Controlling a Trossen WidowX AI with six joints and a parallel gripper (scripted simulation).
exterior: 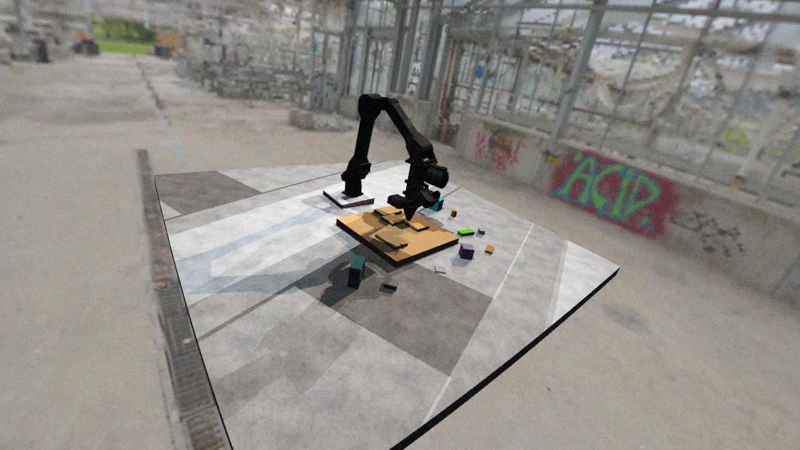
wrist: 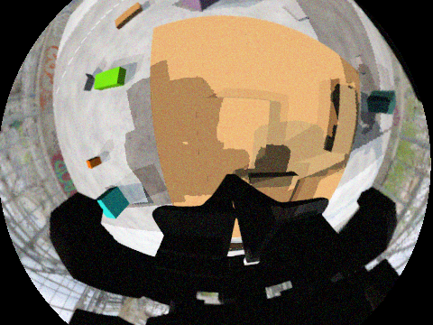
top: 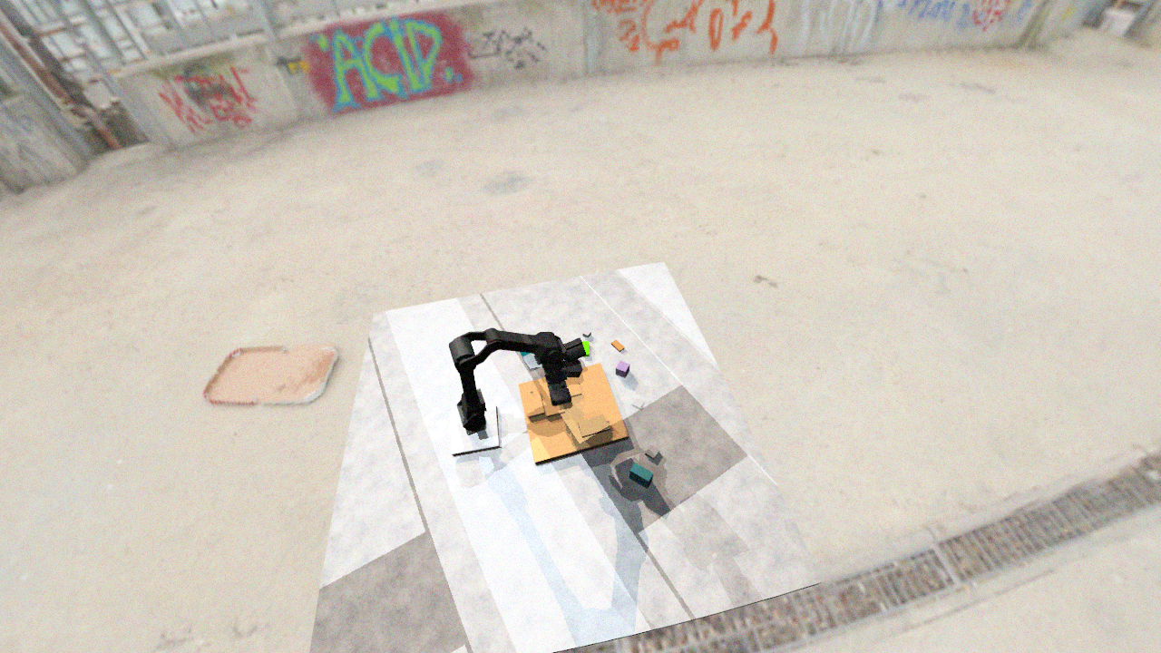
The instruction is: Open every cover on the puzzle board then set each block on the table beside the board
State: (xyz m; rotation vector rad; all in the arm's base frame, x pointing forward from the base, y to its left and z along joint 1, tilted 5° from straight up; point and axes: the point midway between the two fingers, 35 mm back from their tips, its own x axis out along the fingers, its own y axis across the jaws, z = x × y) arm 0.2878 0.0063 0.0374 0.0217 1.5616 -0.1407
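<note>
Now: gripper tip 70 mm to the left of the tan puzzle board and 10 mm above it. The rest, counted from my gripper tip: green block: 160 mm ahead, 150 mm to the left, 20 mm below; then cyan cube: 50 mm behind, 240 mm to the left; then purple cube: 240 mm ahead, 10 mm to the left, 10 mm below.
</note>
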